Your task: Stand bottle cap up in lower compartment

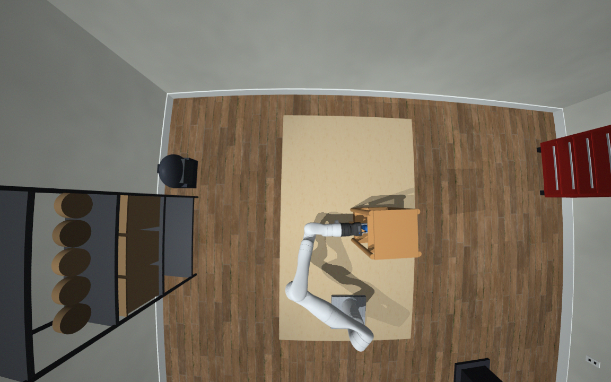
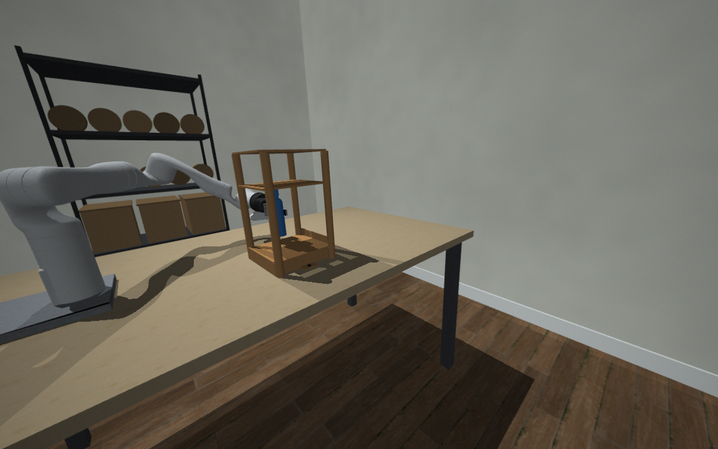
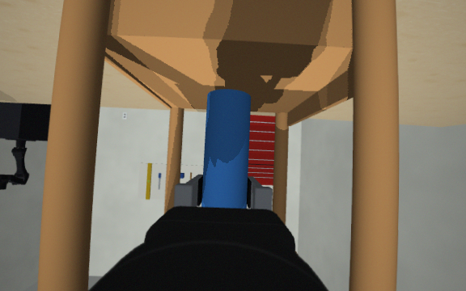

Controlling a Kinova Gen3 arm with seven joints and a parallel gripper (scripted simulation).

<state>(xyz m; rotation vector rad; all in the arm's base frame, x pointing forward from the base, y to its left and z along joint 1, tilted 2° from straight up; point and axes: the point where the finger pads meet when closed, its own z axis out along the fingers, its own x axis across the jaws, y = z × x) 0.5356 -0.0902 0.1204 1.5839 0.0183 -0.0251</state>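
My hand is 3 cm below the bottle. Also, from my hand: wooden shelving unit (6 cm to the right, 3 cm above).
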